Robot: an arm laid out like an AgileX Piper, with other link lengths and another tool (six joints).
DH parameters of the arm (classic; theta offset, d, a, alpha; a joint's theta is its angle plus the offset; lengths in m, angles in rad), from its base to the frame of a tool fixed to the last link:
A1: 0 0.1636 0 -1.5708
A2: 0.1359 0 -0.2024 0
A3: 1.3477 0 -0.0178 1.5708
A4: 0 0.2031 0 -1.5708
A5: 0 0 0 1.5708
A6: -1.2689 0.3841 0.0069 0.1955
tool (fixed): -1.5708 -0.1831 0 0
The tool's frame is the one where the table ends.
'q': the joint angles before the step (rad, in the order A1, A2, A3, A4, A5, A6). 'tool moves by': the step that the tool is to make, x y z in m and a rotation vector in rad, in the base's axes. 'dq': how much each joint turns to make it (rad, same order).
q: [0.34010 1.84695 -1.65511 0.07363 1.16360 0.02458]
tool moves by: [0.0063 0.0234 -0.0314 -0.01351 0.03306 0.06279]
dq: [0.06143 0.13396 -0.04510 0.00160 -0.05292 -0.00574]
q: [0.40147 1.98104 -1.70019 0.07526 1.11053 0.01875]
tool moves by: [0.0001 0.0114 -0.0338 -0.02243 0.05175 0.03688]
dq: [0.03095 0.12055 -0.02547 0.00361 -0.03812 -0.00996]
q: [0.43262 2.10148 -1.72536 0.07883 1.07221 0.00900]
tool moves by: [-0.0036 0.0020 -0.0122 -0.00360 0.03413 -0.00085]
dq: [0.00318 0.03786 -0.00046 0.01176 -0.00495 0.00008]
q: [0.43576 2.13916 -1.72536 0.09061 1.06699 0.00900]
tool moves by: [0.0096 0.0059 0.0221 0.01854 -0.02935 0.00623]
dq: [0.00107 0.00086 -0.11047 0.00247 0.07542 0.00086]
